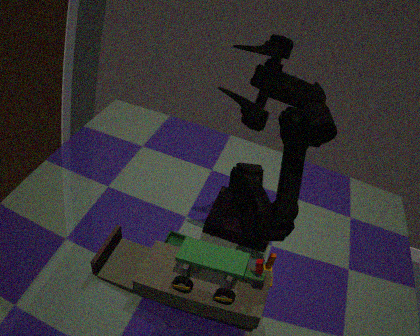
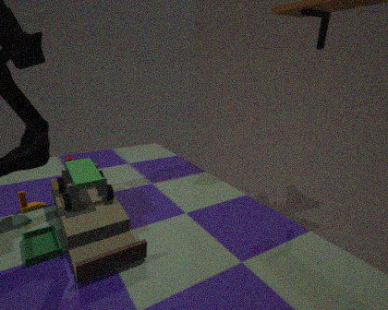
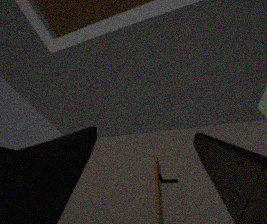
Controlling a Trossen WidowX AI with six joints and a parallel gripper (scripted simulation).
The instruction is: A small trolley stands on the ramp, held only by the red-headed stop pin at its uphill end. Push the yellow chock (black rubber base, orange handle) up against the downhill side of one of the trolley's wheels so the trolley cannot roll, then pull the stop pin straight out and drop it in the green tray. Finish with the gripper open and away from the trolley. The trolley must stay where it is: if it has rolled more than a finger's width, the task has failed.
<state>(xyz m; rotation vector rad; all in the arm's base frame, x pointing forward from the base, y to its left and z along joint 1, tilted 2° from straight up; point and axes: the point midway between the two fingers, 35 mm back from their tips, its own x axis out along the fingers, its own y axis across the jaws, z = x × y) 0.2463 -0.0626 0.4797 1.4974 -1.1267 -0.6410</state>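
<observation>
My gripper tip is now 5 cm past the yellow chock, 23 cm to the right of it and 51 cm above it. The rest, counted from my gripper tip: red-headed stop pin: 6 cm ahead, 19 cm to the left, 41 cm below; then raised lip: 7 cm ahead, 18 cm to the right, 50 cm below; then trolley: 8 cm ahead, 8 cm to the left, 42 cm below.
</observation>
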